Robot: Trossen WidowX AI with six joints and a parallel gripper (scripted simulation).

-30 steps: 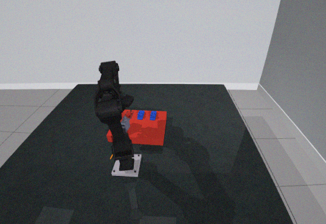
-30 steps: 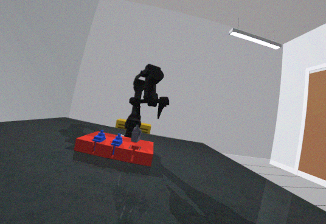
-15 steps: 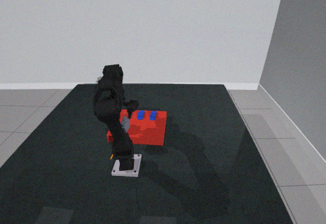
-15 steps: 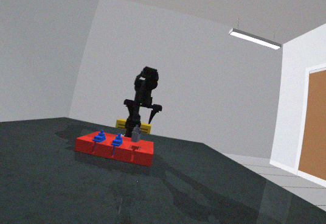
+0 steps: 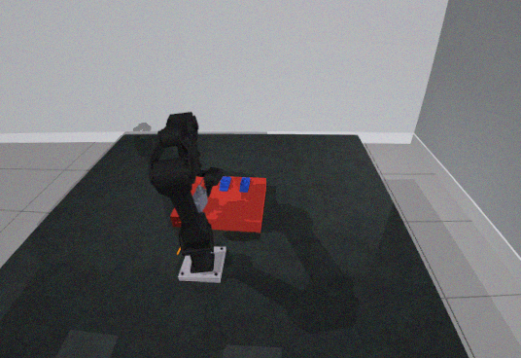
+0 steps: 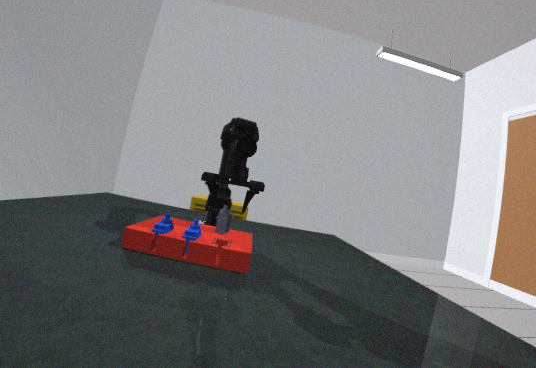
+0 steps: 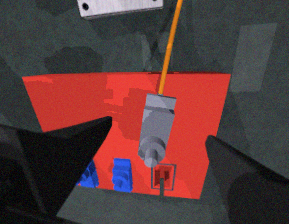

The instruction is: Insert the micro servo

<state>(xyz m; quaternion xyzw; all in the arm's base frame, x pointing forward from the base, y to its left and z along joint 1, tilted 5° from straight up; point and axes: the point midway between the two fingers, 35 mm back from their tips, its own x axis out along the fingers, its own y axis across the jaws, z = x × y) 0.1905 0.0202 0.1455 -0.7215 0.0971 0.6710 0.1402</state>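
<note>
The red deck lies 20 mm ahead of my gripper tip, 70 mm to the right of it and 90 mm below it.
</note>
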